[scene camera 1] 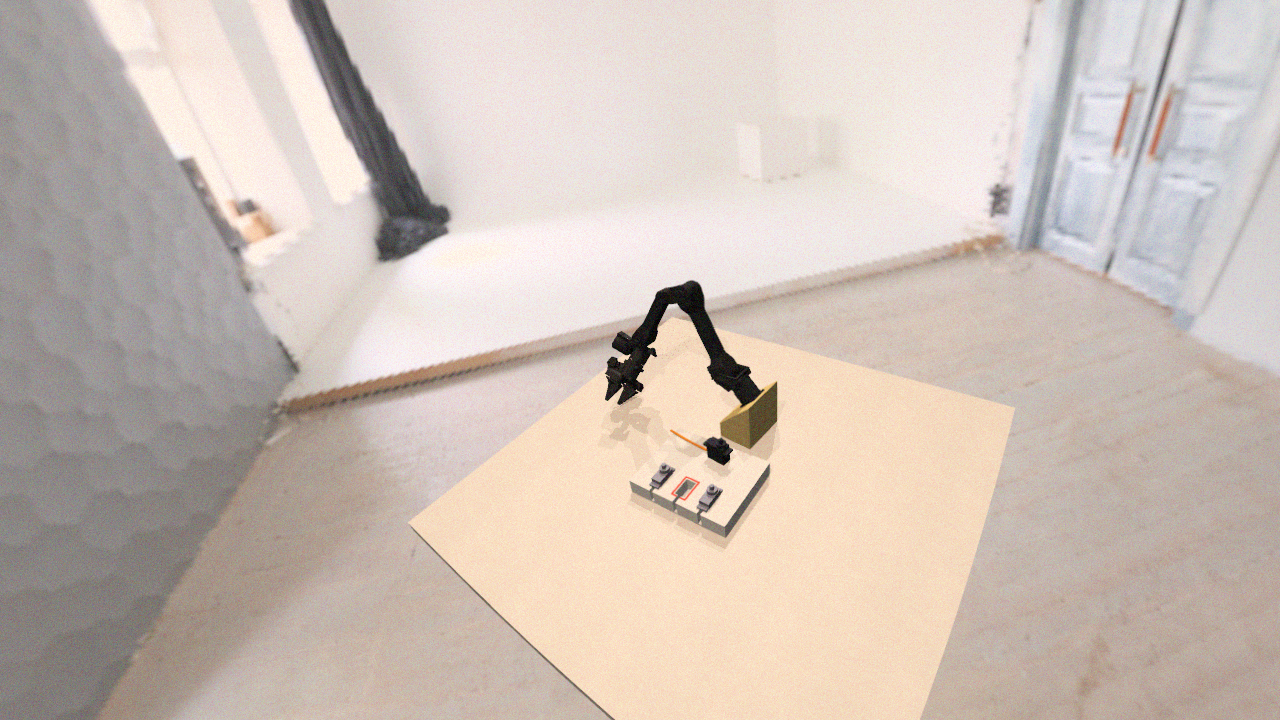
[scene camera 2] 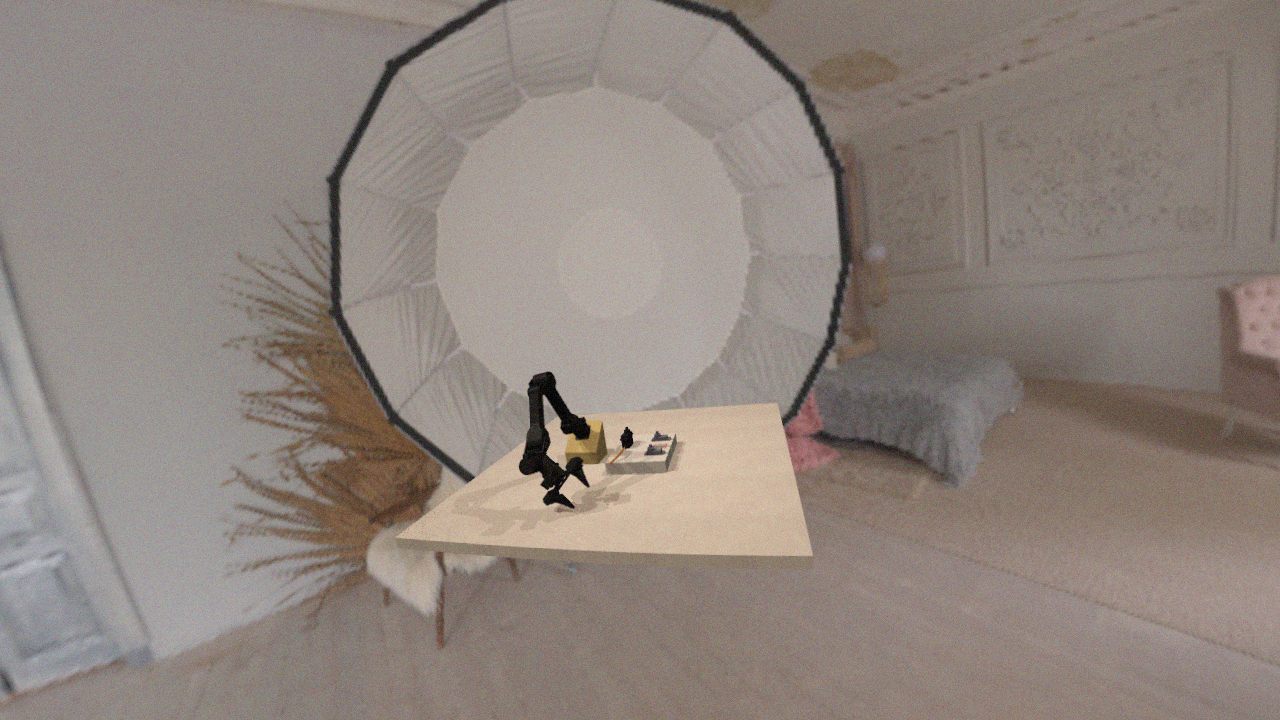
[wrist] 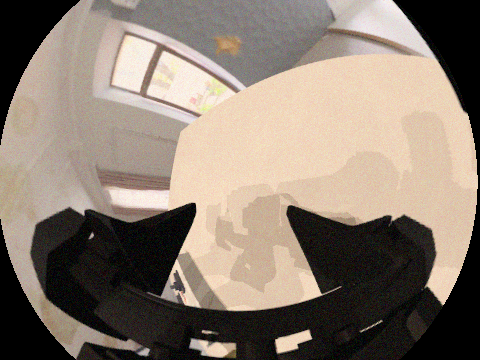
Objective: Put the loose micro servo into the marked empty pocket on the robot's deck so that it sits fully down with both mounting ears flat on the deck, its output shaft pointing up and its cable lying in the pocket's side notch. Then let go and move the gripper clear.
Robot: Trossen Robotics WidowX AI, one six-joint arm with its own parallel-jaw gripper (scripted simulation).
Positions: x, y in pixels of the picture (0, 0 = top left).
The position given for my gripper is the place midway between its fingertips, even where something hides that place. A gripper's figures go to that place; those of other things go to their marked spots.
My gripper [scene camera 1: 612, 402] is 164 cm from the lens. A white deck [scene camera 1: 741, 478] is 133 cm from the lens.
